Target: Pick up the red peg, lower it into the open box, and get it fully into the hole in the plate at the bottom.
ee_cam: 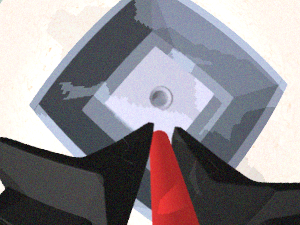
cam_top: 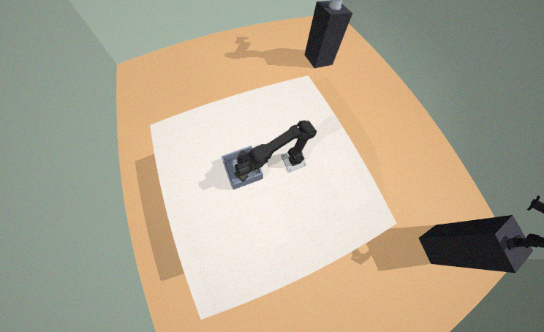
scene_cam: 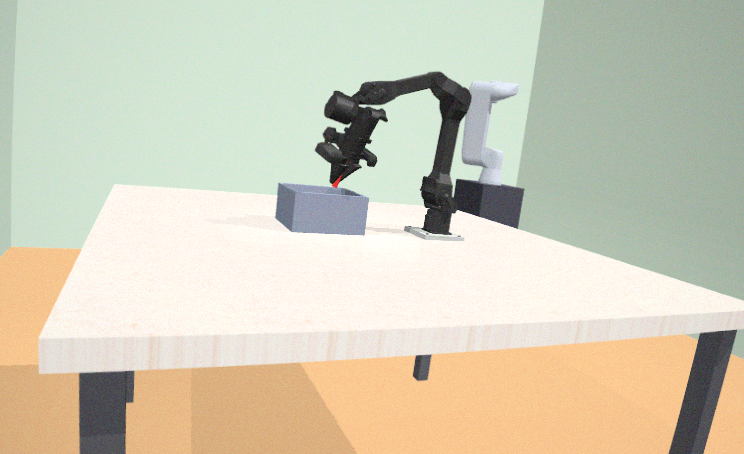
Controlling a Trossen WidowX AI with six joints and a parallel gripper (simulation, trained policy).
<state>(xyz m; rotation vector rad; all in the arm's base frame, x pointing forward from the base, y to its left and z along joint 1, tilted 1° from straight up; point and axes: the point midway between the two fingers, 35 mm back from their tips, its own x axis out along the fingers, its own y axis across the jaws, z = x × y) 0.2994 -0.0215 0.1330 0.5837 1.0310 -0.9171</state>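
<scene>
My gripper tip is now 1 cm past the red peg, 1 cm to the right of it and 3 cm below it. Also, from my gripper tip: grey box 2 cm ahead, 2 cm to the right, 9 cm below.
</scene>
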